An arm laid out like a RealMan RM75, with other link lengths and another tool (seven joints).
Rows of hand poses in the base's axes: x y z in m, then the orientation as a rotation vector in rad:
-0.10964 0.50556 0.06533 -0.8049 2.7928 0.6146
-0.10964 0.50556 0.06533 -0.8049 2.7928 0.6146
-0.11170 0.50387 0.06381 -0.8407 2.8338 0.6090
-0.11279 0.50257 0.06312 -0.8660 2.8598 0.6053
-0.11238 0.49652 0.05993 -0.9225 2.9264 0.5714
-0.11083 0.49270 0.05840 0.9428 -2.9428 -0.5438
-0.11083 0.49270 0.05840 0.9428 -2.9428 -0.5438
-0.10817 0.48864 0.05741 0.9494 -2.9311 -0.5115
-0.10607 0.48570 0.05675 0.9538 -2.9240 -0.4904
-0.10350 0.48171 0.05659 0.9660 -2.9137 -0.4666
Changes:
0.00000 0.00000 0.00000 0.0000 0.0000 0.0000
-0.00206 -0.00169 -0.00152 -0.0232 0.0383 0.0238
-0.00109 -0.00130 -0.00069 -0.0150 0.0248 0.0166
0.00041 -0.00605 -0.00319 -0.0505 0.0545 0.0348
0.00155 -0.00382 -0.00153 -0.0257 0.0154 0.0133
0.00000 0.00000 0.00000 0.0000 0.0000 0.0000
0.00266 -0.00406 -0.00099 -0.0224 0.0066 0.0088
0.00210 -0.00294 -0.00066 -0.0146 0.0036 0.0056
0.00257 -0.00399 -0.00016 -0.0161 0.0031 0.0111

